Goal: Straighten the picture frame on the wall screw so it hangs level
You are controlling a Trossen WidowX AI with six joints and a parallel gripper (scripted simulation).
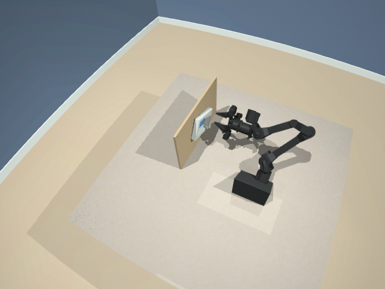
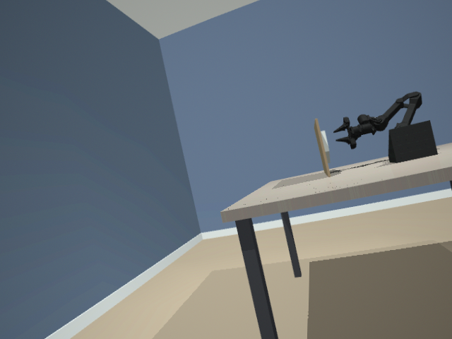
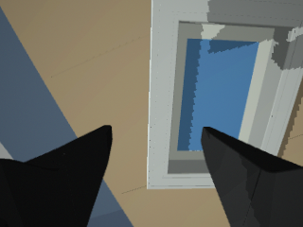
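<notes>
My gripper tip is 70 mm short of the picture frame, 50 mm above it and 30 mm to the right of it. Round my gripper tip: board: 80 mm ahead, 50 mm below, 30 mm to the left.
</notes>
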